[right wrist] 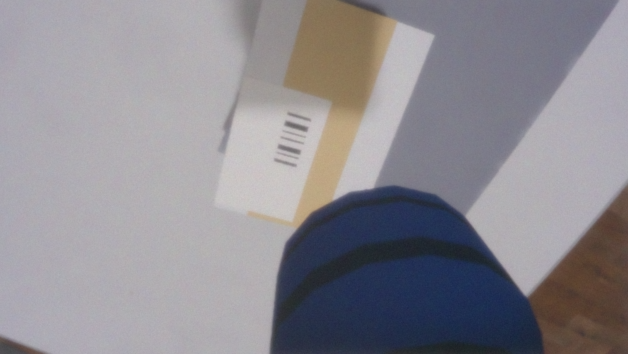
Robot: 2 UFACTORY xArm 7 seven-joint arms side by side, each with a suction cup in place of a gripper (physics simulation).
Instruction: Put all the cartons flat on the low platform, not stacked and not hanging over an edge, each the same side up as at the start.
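Frame: origin at the left arm's base, x right, y ahead, z up, level; metres.
Seen in the pictures: right end effector, tool point: (380,278).
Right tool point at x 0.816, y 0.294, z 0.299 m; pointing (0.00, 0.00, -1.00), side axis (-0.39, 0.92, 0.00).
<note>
A point is followed by its place in that frame.
A white carton (397,95) @[x 0.794, y 0.324, z 0.153 m] with a tan stripe and a white barcode label shows at the upper middle of the right wrist view. Its far end runs out of view at the top, and the cup hides its near right corner. My right gripper, a blue suction cup (395,215) with dark rings, is in front of that corner at the lower middle. The carton looks well beyond the cup and apart from it, so the cup looks open. My left gripper does not show. I cannot tell whether the grey band right of the carton is the low platform or a shadow.
A pale surface (110,175) @[x 1.008, y 0.138, z 0.000 m] spreads left of the carton and also lies beyond the grey band (480,100) @[x 0.774, y 0.424, z 0.048 m]. Its edge runs down the lower right, with brown wooden floor (585,280) beyond. Another edge shows at the bottom left corner.
</note>
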